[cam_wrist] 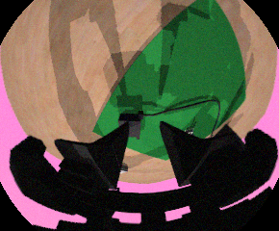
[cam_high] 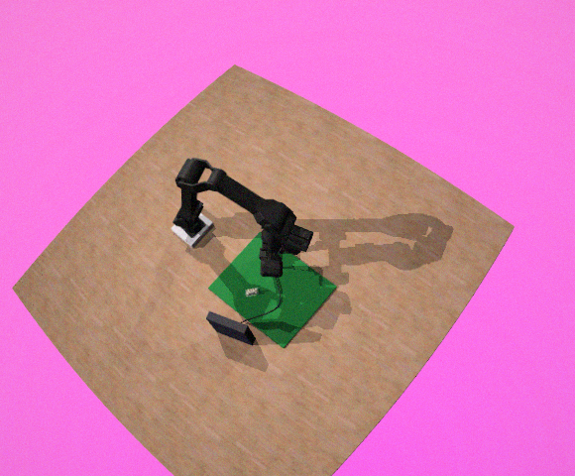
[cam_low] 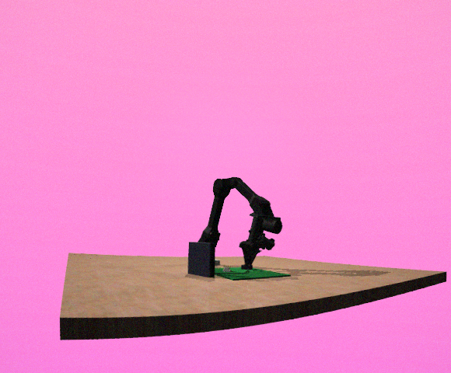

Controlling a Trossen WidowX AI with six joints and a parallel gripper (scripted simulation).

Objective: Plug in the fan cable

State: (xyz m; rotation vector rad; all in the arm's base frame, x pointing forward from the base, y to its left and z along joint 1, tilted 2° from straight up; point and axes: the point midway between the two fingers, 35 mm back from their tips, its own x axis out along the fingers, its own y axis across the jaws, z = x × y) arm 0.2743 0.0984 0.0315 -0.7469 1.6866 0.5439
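Now: the dark fan plug 20 mm behind my gripper tip, 10 mm to the left of it and 10 mm below it. Round my gripper tip: green board: 60 mm to the right, 60 mm ahead, 40 mm below; then black fan: 220 mm to the right, 90 mm ahead, 40 mm above.
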